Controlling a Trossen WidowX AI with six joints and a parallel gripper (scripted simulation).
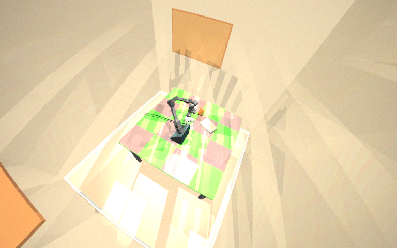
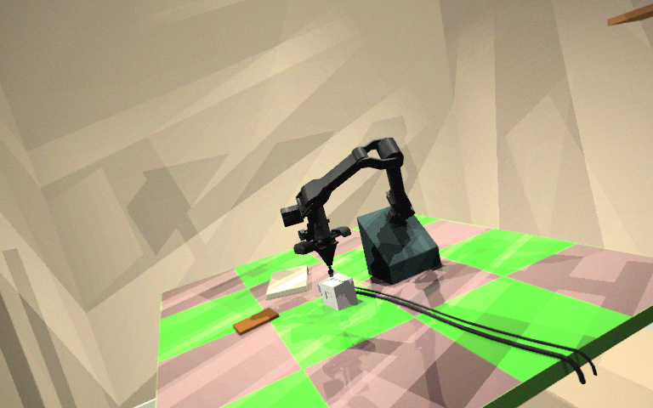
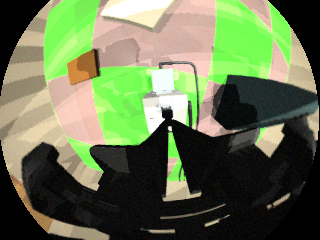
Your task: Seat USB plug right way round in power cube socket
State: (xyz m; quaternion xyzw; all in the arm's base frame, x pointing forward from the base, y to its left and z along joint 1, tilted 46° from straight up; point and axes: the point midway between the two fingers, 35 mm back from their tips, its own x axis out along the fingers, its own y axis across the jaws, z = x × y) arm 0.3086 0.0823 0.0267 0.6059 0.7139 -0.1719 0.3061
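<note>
Now: the USB plug 2 cm below my gripper tip. Also, from my gripper tip: white flat slab: 8 cm ahead, 29 cm to the right, 11 cm below; orange flat block: 25 cm ahead, 8 cm to the right, 11 cm below.
</note>
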